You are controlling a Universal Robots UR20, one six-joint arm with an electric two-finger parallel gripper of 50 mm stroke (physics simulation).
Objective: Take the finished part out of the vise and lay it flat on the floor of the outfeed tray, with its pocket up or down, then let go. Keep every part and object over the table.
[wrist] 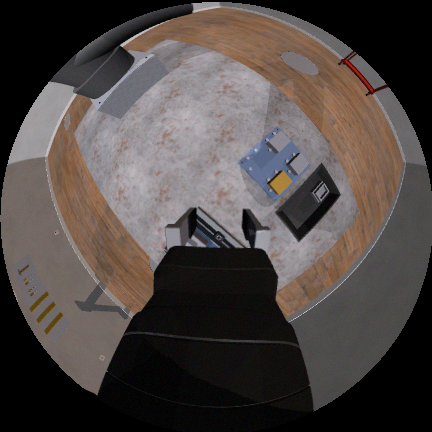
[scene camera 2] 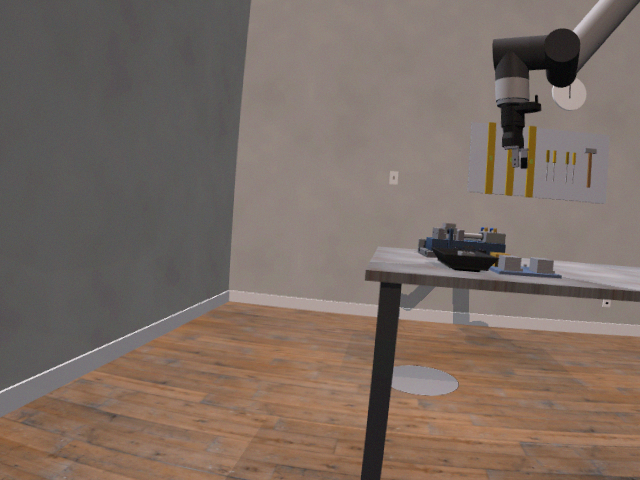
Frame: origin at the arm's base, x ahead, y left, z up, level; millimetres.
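Where they show: gripper, between the fingertips: [wrist: 218,217] [scene camera 2: 519,167]; arm's base, origin of its link: [wrist: 110,75].
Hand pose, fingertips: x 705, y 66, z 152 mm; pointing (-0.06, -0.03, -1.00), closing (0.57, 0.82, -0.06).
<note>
Each offset is from my fingertips to the top centre of the thing.
My gripper [scene camera 2: 520,164] [wrist: 218,217] is open and empty, pointing down high above the table. The blue and grey vise @(209 mm down, 154 mm ahead, 152 mm right) [scene camera 2: 465,243] stands near the table's left end, below the gripper; in the wrist view part of the vise [wrist: 218,237] shows between the fingers, the rest hidden by the gripper body. A small grey block @(193 mm down, 214 mm ahead, 132 mm right) [scene camera 2: 449,226] shows at the vise's jaws in the scene view; its pocket cannot be made out. The black outfeed tray [scene camera 2: 465,262] [wrist: 291,225] has sloping walls. A grey square piece with a raised outline @(261 mm down, 154 mm ahead, 274 mm left) [wrist: 320,191] lies in it, toward one end.
Beside the tray is a blue plate @(300 mm down, 2 mm ahead, 190 mm left) [scene camera 2: 549,275] [wrist: 262,159] with pegs, two grey blocks @(264 mm down, 37 mm ahead, 243 mm left) [scene camera 2: 510,264] @(264 mm down, 52 mm back, 225 mm left) [wrist: 278,141] and a yellow block @(264 mm down, 55 mm ahead, 155 mm left) [scene camera 2: 499,254] [wrist: 280,183]. A grey mounting plate [wrist: 135,87] lies at the table's far side, by the robot's base. The table edge [scene camera 2: 444,279] runs close to the tray.
</note>
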